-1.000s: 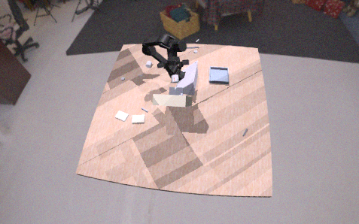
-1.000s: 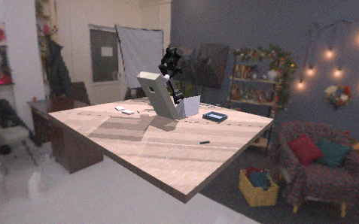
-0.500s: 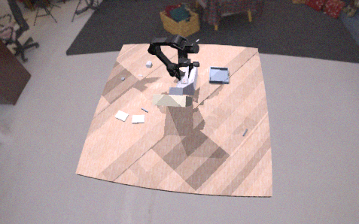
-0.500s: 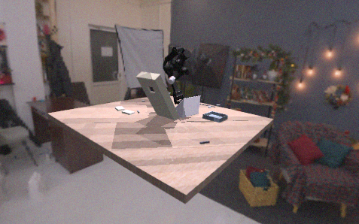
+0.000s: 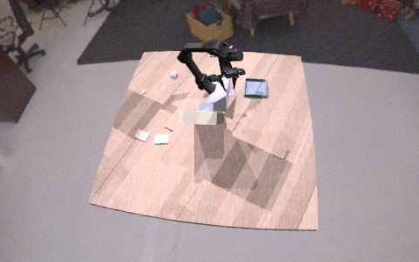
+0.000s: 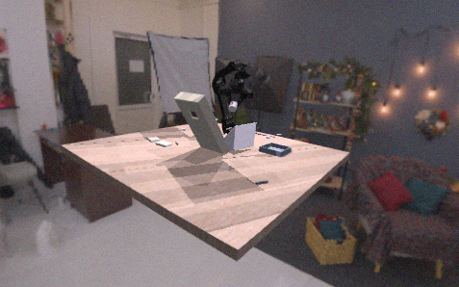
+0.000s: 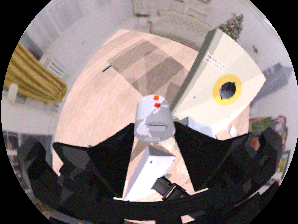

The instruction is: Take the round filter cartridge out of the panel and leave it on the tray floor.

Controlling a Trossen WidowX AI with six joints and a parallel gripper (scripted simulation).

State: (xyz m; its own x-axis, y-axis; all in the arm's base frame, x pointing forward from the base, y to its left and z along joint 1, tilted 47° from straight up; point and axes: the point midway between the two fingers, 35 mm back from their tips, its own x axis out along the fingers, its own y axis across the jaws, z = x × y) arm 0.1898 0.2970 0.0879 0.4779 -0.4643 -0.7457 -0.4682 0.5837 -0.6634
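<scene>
Now: the blue-grey tray 280 mm behind my gripper tip, 130 mm to the left of it and 280 mm below it. Round my gripper tip: small white block: 330 mm behind, 460 mm to the right, 260 mm below; service panel: 110 mm ahead, 130 mm to the right, 110 mm below; round filter cartridge: right at my gripper tip.
</scene>
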